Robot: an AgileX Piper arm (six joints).
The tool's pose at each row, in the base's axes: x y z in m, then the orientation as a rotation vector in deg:
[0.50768 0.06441 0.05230 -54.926 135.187 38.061]
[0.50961 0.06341 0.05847 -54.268 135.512 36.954]
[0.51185 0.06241 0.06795 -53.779 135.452 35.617]
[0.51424 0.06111 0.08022 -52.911 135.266 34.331]
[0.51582 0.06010 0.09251 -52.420 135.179 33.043]
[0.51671 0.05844 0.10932 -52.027 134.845 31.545]
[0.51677 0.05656 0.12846 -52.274 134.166 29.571]
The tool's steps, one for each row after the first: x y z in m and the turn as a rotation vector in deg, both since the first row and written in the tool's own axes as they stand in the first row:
[-0.00448 -0.00053 -0.00474 0.953 0.067 0.253]
[-0.01117 -0.00048 -0.01189 2.055 -0.087 0.189]
[-0.01950 -0.00004 -0.02129 3.246 -0.509 0.300]
[-0.02749 0.00119 -0.03074 4.319 -0.671 0.242]
[-0.03748 0.00362 -0.04417 5.540 -0.968 -0.028]
[-0.04826 0.00710 -0.05971 6.948 -1.209 -0.929]

